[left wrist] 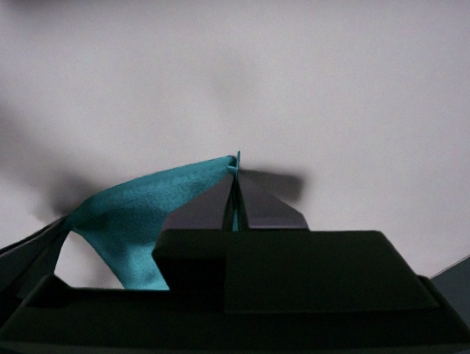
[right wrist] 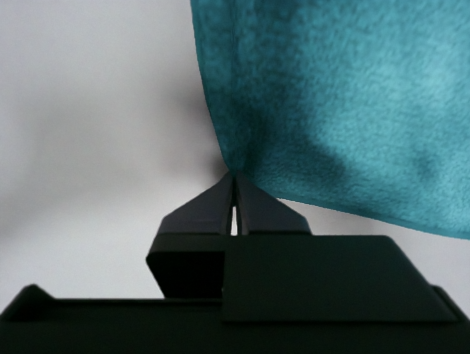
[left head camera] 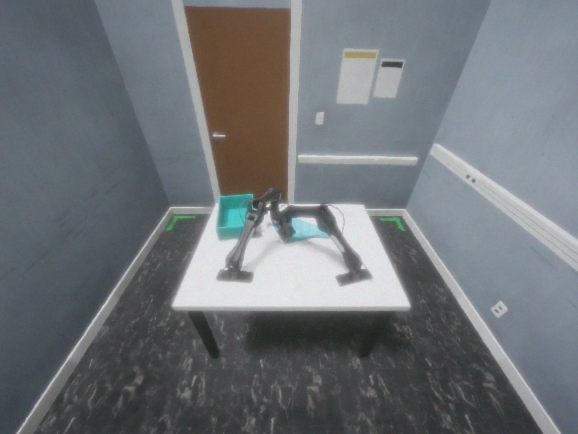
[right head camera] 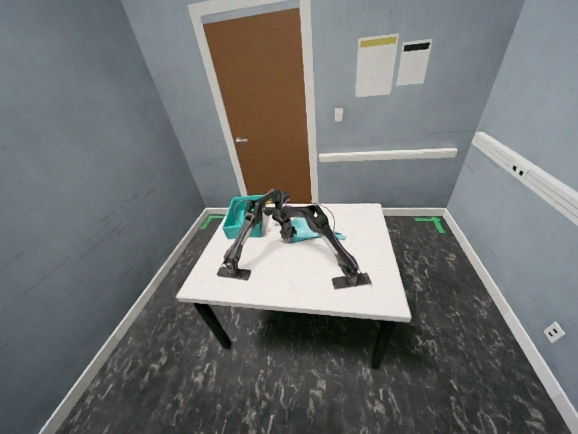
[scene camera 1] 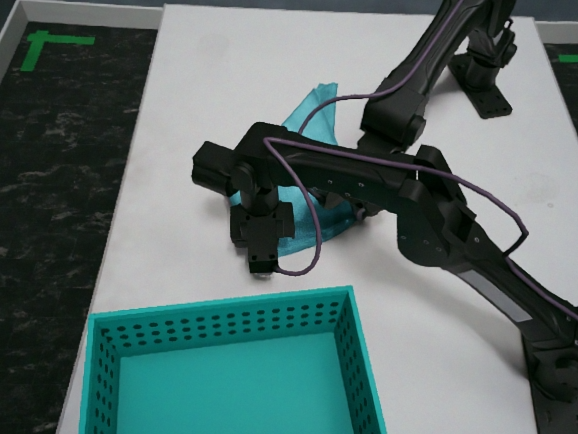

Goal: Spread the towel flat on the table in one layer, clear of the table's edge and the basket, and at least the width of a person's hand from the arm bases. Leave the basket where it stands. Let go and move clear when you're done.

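Observation:
The teal towel (left head camera: 307,231) (right head camera: 306,231) (scene camera 1: 296,215) (left wrist: 135,215) (right wrist: 350,100) lies bunched on the white table, partly hidden by the arms. In scene camera 1 a narrow, creased part points toward the top. My left gripper (left wrist: 235,176) is shut on a towel corner, with a small fold of cloth sticking out past its fingertips. My right gripper (right wrist: 234,177) (scene camera 1: 361,214) (left wrist: 69,217) is shut on another towel corner, and creases run from its tips. In the left wrist view the towel edge stretches between the two grippers. The teal basket (left head camera: 236,232) (scene camera 1: 220,301) stands near the towel.
The white table (left head camera: 295,295) (scene camera 1: 220,65) has its edge to the left of the towel in scene camera 1. The left arm reaches across above the towel and the right arm there. The arm bases (left head camera: 235,275) (left head camera: 354,277) stand toward the near side in the left head camera.

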